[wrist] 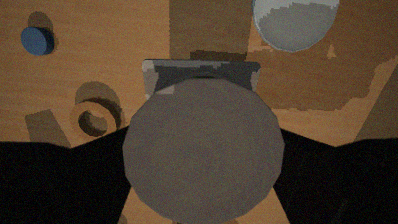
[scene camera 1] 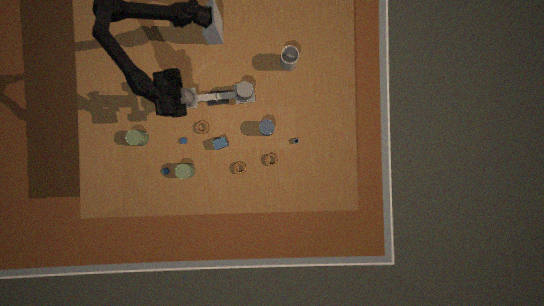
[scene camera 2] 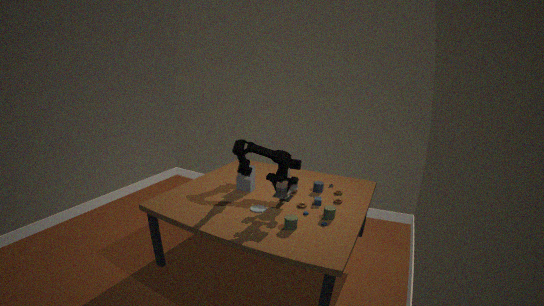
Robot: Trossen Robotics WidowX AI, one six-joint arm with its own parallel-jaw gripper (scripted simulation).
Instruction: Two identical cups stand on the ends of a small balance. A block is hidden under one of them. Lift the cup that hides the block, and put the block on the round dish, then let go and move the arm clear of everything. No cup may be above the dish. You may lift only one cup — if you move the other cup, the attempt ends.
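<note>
My gripper (wrist: 200, 126) is here to be seen. I can see a grey cup (wrist: 202, 143) as well, and with it a balance (wrist: 158, 73).
</note>
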